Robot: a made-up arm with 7 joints. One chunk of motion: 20 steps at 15 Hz.
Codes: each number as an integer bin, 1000 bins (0 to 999) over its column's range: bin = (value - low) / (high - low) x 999, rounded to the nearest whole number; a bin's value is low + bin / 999 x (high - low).
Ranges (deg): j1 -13..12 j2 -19..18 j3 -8..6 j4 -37..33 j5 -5..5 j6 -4..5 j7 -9..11
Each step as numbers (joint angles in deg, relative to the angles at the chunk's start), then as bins.
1 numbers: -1.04 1.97 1.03 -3.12 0.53 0.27 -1.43
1 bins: 478 566 644 484 552 474 378
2 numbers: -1.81 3.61 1.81 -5.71 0.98 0.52 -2.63
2 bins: 447 610 700 447 597 502 318
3 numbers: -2.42 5.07 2.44 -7.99 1.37 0.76 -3.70
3 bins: 423 650 745 414 636 528 265
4 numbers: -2.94 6.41 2.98 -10.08 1.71 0.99 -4.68
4 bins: 402 686 784 384 670 554 216
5 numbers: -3.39 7.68 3.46 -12.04 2.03 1.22 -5.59
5 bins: 384 720 818 356 702 579 170
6 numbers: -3.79 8.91 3.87 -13.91 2.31 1.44 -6.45
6 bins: 368 754 847 330 730 604 127
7 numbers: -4.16 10.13 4.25 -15.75 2.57 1.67 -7.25
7 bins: 353 787 874 303 756 629 87
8 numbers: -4.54 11.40 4.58 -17.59 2.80 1.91 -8.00
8 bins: 338 821 898 277 779 656 50
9 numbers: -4.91 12.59 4.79 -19.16 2.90 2.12 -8.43
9 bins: 323 853 913 255 789 679 28
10 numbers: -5.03 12.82 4.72 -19.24 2.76 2.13 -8.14
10 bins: 318 859 908 253 775 680 43
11 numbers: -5.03 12.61 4.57 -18.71 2.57 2.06 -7.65
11 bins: 318 853 897 261 756 673 67
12 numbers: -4.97 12.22 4.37 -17.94 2.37 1.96 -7.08
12 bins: 321 843 883 272 736 662 96
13 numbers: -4.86 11.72 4.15 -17.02 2.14 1.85 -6.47
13 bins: 325 829 867 285 713 649 126
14 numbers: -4.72 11.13 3.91 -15.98 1.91 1.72 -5.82
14 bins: 331 814 850 300 690 635 159
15 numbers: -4.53 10.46 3.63 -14.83 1.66 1.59 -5.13
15 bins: 338 795 830 316 665 620 193
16 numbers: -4.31 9.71 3.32 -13.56 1.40 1.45 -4.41
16 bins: 347 775 808 335 639 605 229
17 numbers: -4.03 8.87 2.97 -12.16 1.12 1.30 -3.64
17 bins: 358 752 783 355 611 588 268
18 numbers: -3.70 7.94 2.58 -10.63 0.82 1.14 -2.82
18 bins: 372 727 755 376 581 571 309
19 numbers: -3.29 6.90 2.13 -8.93 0.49 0.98 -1.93
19 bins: 388 699 723 401 548 553 353
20 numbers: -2.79 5.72 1.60 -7.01 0.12 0.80 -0.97
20 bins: 408 667 685 428 511 533 401
